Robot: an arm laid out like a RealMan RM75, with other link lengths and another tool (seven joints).
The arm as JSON. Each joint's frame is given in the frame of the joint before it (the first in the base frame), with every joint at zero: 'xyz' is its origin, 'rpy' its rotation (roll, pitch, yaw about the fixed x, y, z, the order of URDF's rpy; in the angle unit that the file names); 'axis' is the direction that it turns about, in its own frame. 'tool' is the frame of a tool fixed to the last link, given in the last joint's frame.
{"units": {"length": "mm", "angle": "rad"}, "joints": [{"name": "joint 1", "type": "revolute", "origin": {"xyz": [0.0, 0.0, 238.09], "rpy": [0.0, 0.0, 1.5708]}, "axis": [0.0, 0.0, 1.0]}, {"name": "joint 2", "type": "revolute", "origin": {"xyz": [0.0, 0.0, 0.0], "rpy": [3.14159, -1.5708, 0.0]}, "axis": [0.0, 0.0, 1.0]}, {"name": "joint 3", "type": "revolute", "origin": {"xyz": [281.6, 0.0, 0.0], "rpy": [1.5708, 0.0, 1.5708]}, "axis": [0.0, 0.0, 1.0]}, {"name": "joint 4", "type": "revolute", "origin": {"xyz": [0.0, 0.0, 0.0], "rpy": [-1.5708, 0.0, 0.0]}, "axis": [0.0, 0.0, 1.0]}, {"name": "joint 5", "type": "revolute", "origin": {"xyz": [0.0, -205.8, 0.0], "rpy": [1.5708, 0.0, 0.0]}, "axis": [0.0, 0.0, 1.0]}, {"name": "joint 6", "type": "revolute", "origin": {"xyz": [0.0, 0.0, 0.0], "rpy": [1.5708, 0.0, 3.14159]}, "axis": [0.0, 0.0, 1.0]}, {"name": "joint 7", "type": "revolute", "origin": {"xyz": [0.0, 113.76, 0.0], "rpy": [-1.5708, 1.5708, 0.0]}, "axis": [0.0, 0.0, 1.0]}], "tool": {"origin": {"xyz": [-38.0, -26.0, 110.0], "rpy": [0.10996, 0.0, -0.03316]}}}
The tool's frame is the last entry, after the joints.
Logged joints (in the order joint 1, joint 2, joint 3, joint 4, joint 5, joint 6, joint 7), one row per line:
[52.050, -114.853, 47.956, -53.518, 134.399, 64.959, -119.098]
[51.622, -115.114, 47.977, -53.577, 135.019, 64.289, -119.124]
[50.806, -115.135, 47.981, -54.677, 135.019, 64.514, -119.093]
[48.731, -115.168, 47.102, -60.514, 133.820, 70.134, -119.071]
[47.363, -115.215, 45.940, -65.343, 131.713, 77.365, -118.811]
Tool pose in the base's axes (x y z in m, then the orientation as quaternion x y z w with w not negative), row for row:
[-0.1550, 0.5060, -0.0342, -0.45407, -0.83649, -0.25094, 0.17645]
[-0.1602, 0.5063, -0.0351, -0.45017, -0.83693, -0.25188, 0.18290]
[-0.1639, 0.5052, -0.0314, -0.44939, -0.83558, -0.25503, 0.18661]
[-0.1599, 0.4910, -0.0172, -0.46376, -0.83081, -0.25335, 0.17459]
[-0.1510, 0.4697, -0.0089, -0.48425, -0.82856, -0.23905, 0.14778]
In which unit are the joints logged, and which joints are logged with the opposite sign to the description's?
The joints are logged in degrees. Opposite sign: joint 1, joint 4.
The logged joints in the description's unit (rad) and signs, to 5 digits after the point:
[-0.90844, -2.00456, 0.83699, 0.93407, 2.34571, 1.13375, -2.07865]
[-0.90097, -2.00912, 0.83736, 0.93510, 2.35653, 1.12205, -2.07911]
[-0.88673, -2.00948, 0.83743, 0.95429, 2.35653, 1.12598, -2.07856]
[-0.85052, -2.01006, 0.82208, 1.05617, 2.33560, 1.22407, -2.07818]
[-0.82664, -2.01088, 0.80180, 1.14045, 2.29883, 1.35027, -2.07364]

